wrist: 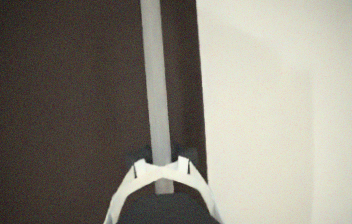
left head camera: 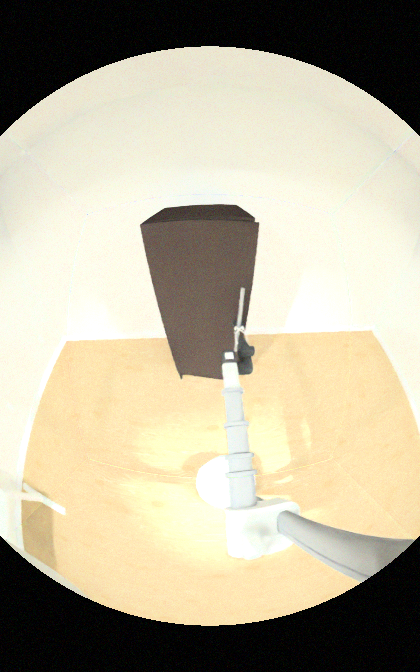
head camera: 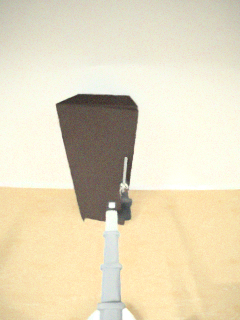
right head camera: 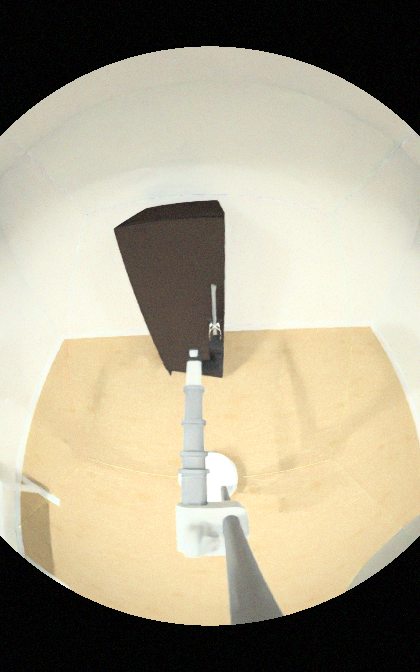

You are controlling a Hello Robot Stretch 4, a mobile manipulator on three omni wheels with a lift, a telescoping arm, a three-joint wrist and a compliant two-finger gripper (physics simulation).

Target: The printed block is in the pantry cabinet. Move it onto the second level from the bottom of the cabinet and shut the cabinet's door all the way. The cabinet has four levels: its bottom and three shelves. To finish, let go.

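Frame: origin at the robot's base, x right, y back, z down, level; centimetres.
Seen in the pictures: gripper, fingertip midpoint: (wrist: pixel 160 155) (head camera: pixel 123 180); robot's base at its link origin: (right head camera: pixel 208 476).
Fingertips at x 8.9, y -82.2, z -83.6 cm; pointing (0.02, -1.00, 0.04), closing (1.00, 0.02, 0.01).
Observation:
Offsets run from my fingertips to a thing's top centre. "pt": to the spot under its first point.
The dark brown pantry cabinet @[pt dx -17.2, dy -28.8, dz -53.7 cm] (head camera: pixel 102 100) (left head camera: pixel 200 213) (right head camera: pixel 185 209) stands against the wall. Its door (head camera: pixel 95 150) (left head camera: pixel 200 280) (right head camera: pixel 170 280) (wrist: pixel 65 100) faces me and stands slightly ajar, its right edge a little forward of the cabinet. A long grey upright handle @[pt dx +0.2, dy +4.2, dz -16.2 cm] (head camera: pixel 125 167) (left head camera: pixel 242 305) (right head camera: pixel 214 300) (wrist: pixel 155 75) runs near the door's right edge. My gripper (head camera: pixel 124 187) (left head camera: pixel 239 330) (right head camera: pixel 214 329) (wrist: pixel 160 155) is shut on the lower part of the handle, one finger at each side. The printed block and the cabinet's levels are hidden behind the door.
My telescoping arm (head camera: pixel 111 265) (left head camera: pixel 237 435) (right head camera: pixel 194 435) reaches straight forward, low in front of the door's lower right part. Pale wall shows right of the door. A white bar (left head camera: pixel 45 499) (right head camera: pixel 41 491) juts out at the far left, above the wooden floor (left head camera: pixel 125 565) (right head camera: pixel 125 575).

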